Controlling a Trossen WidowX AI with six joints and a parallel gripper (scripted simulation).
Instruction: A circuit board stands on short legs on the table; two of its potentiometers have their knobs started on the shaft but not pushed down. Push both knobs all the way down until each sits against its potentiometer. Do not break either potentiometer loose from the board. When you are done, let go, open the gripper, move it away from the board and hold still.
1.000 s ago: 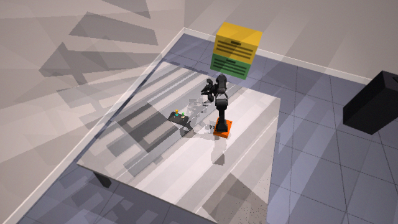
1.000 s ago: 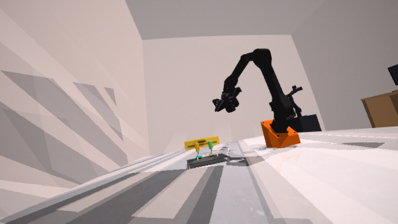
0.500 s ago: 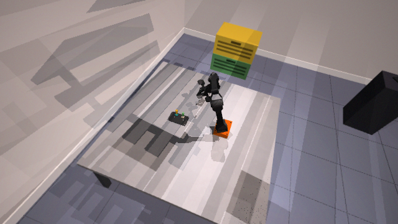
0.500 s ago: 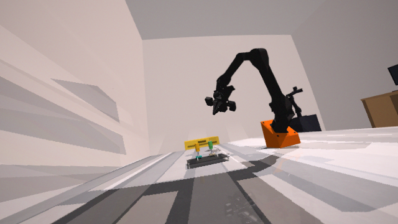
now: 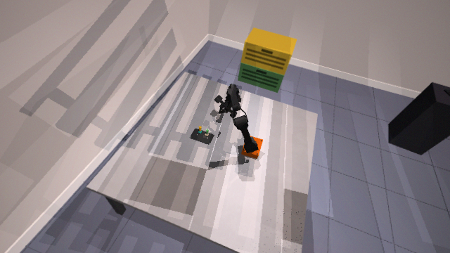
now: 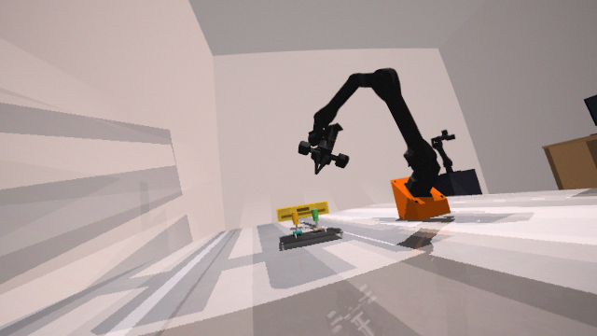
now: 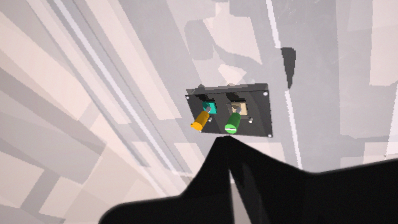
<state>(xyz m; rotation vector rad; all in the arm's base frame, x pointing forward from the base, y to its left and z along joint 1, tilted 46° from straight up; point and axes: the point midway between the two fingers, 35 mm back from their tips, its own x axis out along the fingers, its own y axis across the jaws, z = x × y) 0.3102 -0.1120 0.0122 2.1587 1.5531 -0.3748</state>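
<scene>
Right now my gripper tip is 4 cm short of the green knob, 9 cm to the right of it and 13 cm above it. Also, from my gripper tip: orange knob (9 cm ahead, 10 cm to the left, 13 cm below).
</scene>
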